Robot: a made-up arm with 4 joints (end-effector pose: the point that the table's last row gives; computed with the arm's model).
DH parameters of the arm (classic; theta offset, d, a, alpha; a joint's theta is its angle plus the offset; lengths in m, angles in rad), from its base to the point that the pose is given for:
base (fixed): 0 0.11 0 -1.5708
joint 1: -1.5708 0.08 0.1 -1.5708
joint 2: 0 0 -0.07 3.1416
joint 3: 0 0.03 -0.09 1.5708
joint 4: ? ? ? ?
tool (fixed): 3.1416 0.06 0 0
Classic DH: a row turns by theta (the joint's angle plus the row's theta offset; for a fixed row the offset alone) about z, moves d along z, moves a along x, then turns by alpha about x.
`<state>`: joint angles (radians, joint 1 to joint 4).
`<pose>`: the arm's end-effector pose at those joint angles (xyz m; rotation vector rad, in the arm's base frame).
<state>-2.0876 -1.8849 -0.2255 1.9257</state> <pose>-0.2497 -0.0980 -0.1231 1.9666 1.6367 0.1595</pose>
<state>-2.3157 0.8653 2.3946 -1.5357</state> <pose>-0.2048 0.0571 -0.0391 0.5427 -0.6190 -1.4645</pose>
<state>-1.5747 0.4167 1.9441 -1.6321</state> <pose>-0.2327 0.0260 0.1402 0.0498 0.0458 -1.5268</pose>
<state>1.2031 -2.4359 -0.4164 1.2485</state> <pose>0.3141 0.0403 0.3309 -0.6830 -0.0288 1.9006</pose>
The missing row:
joint 4: 1.5708 0.2 0.02 1.5708
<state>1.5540 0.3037 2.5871 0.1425</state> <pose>0.2054 0.2064 0.1718 -1.5831 0.7104 1.7958</pose>
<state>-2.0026 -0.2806 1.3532 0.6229</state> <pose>-0.1800 0.0204 -0.0624 -1.5937 -1.8756 -1.3149</pose>
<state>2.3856 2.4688 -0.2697 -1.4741</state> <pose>0.0727 0.3328 -0.0076 -2.6465 -0.5638 1.2972</pose>
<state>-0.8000 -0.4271 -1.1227 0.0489</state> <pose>0.0461 -0.0826 -0.0086 0.6663 -0.8136 0.2627</pose>
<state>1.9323 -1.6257 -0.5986 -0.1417</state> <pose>0.2584 -0.1171 0.0565 -0.7619 1.8597 0.9509</pose>
